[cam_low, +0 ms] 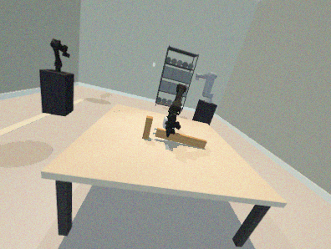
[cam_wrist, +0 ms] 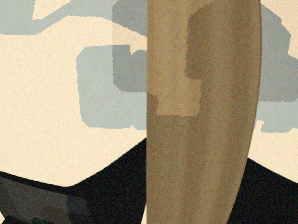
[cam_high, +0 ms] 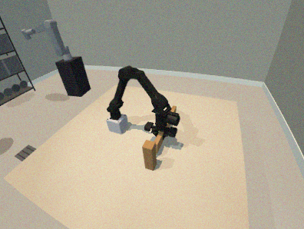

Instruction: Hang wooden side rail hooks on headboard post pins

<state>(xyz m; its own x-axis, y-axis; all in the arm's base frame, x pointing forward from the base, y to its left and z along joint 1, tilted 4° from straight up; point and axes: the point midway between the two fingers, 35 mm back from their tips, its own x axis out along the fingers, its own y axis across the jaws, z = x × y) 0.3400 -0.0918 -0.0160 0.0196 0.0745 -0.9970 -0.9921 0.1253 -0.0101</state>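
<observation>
The wooden headboard post lies 17 cm to the right of my gripper tip, 4 cm above it and 2 cm behind it.
</observation>
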